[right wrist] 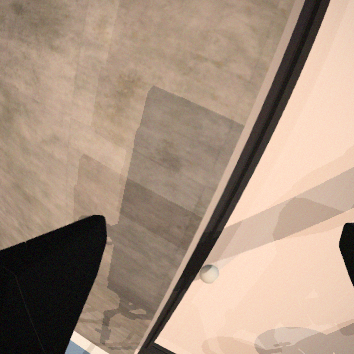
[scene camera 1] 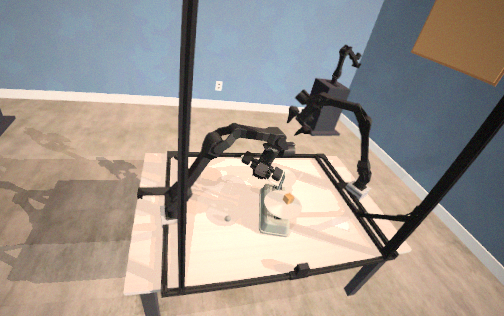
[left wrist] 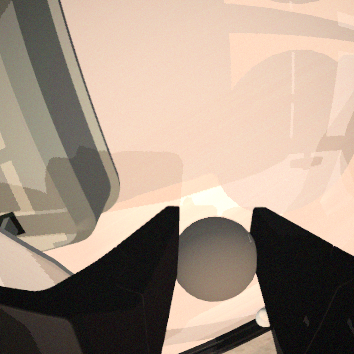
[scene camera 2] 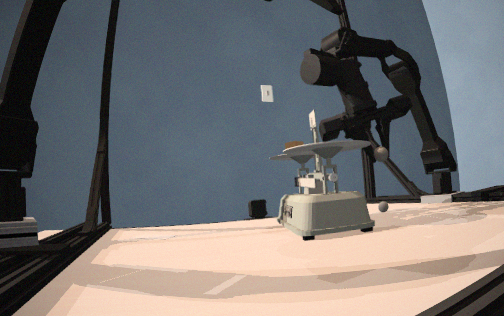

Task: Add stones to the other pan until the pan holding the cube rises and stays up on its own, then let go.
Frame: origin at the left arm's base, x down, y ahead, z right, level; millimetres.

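Where they show: left gripper, fingertip midpoint: point(scene camera 1: 255, 176) point(left wrist: 215, 218) point(scene camera 2: 381, 159); right gripper, fingertip midpoint: point(right wrist: 230, 233) point(scene camera 1: 290, 129); left arm's base, link origin: point(scene camera 1: 173, 213) point(scene camera 2: 442, 193); right arm's base, link origin: point(scene camera 1: 359, 185) point(scene camera 2: 0, 220).
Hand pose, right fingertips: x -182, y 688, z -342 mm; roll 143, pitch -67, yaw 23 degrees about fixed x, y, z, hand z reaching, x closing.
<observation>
Things, the pixels of their top centre, and the offset from my right fingertips.
- orange cube, top centre: point(scene camera 2: 294, 142) point(scene camera 1: 289, 196) dz +476, dx +20, dy -256 mm
- pale green balance, top centre: point(scene camera 2: 308, 112) point(scene camera 1: 286, 173) dz +399, dx -29, dy -245 mm
- loose grey stone, top centre: point(scene camera 2: 383, 201) point(scene camera 1: 228, 216) dz +405, dx +176, dy -469 mm
- pale stone, top centre: point(left wrist: 269, 324) point(right wrist: 205, 280) dz -13, dx +176, dy -255 mm
The orange cube point(scene camera 1: 288, 198) point(scene camera 2: 294, 145) sits on one pan point(scene camera 1: 274, 206) point(scene camera 2: 281, 158) of the pale green balance point(scene camera 1: 274, 229) point(scene camera 2: 327, 212) point(left wrist: 50, 100). The other pan point(scene camera 2: 340, 146) is nearer in scene camera 2, with no stone visible above its rim. My left gripper point(scene camera 2: 379, 144) point(left wrist: 215, 218) is shut on a grey stone point(scene camera 2: 381, 153) point(left wrist: 216, 259), held just beyond and slightly below that pan's right rim in scene camera 2. Its fingertips are hidden in scene camera 1. My right gripper point(scene camera 1: 295, 127) point(right wrist: 230, 233) is open and empty, high behind the balance.
A loose grey stone point(scene camera 1: 227, 218) point(scene camera 2: 383, 206) lies on the table beside the balance. A pale stone point(right wrist: 209, 274) lies by the black frame rail point(right wrist: 240, 165) at the table's edge. A tall black post point(scene camera 1: 185, 100) crosses scene camera 1.
</observation>
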